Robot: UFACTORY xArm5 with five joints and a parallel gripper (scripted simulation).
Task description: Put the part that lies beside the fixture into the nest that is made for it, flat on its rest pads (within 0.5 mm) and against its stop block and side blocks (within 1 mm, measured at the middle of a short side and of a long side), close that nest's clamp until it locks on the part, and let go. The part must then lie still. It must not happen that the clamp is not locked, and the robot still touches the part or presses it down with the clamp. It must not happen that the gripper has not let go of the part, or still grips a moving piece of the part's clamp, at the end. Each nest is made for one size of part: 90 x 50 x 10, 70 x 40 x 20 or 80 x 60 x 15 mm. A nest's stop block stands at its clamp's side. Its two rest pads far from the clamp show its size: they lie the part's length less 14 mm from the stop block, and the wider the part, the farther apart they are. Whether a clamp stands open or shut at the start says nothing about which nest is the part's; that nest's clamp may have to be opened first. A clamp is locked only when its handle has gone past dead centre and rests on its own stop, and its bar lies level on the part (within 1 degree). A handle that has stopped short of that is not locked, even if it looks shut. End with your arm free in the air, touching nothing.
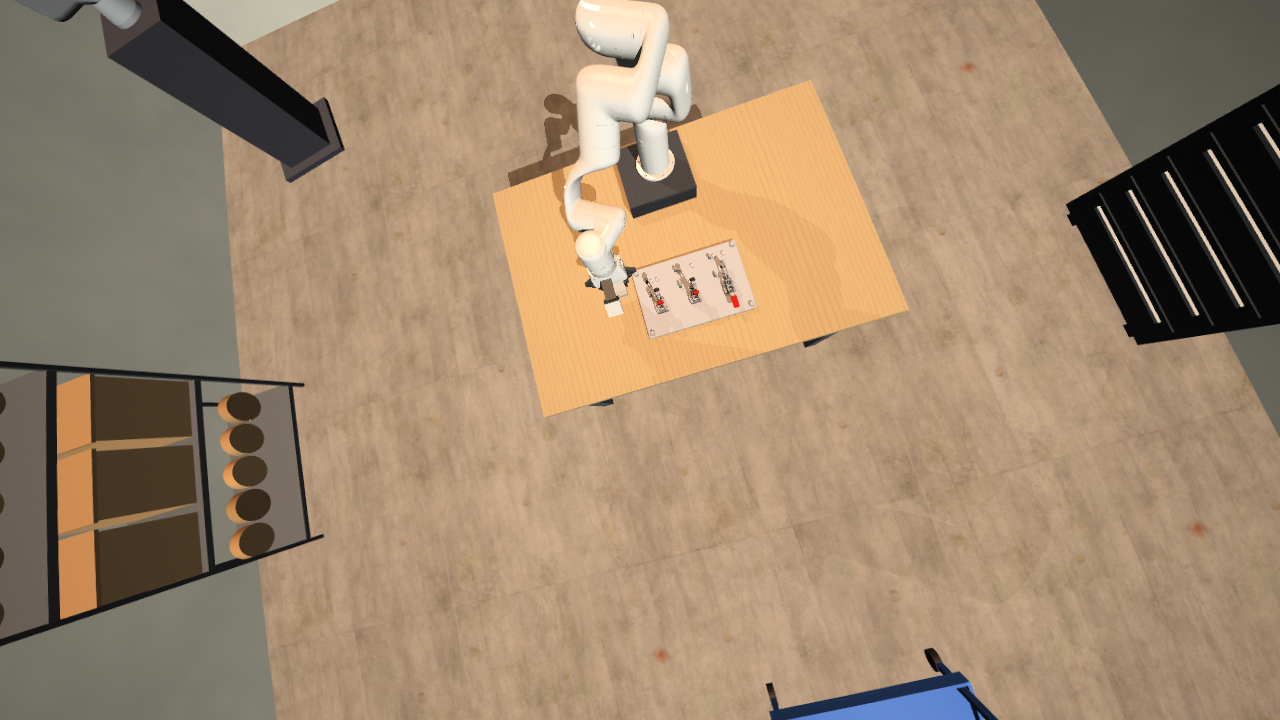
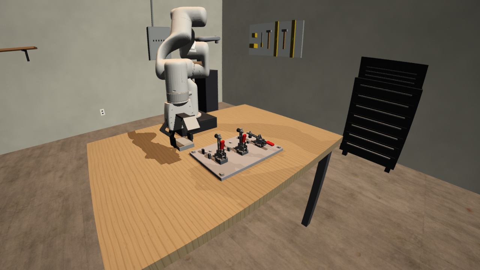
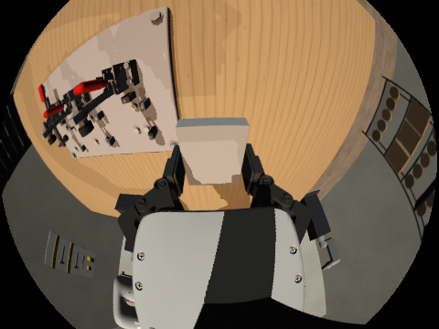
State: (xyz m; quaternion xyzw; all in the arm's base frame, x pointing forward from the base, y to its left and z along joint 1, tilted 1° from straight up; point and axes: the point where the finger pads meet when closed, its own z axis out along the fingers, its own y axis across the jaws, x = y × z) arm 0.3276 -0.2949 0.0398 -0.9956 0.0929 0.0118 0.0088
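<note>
Now: hand 100 mm short of the grey fixture plate, 210 mm to the right of it and 100 mm above it. From my hand the other things lie so: flat part: 10 mm below.
</note>
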